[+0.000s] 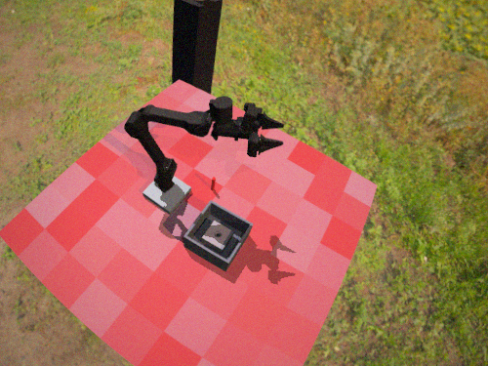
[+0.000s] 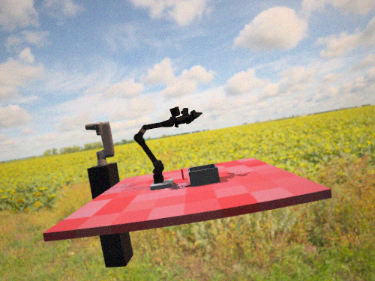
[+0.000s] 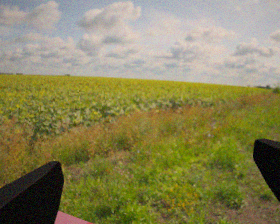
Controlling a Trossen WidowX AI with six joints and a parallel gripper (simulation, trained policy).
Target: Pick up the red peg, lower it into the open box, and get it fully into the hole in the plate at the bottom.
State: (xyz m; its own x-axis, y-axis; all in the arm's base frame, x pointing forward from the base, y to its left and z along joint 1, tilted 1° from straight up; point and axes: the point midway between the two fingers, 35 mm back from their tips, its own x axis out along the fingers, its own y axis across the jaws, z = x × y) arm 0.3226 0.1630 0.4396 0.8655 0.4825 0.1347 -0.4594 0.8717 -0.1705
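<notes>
Now: the red peg 200 mm behind my gripper tip, 30 mm to the right of it and 430 mm below it. Round my gripper tip: dark box: 40 mm behind, 210 mm to the right, 440 mm below; then plate: 40 mm behind, 210 mm to the right, 420 mm below.
</notes>
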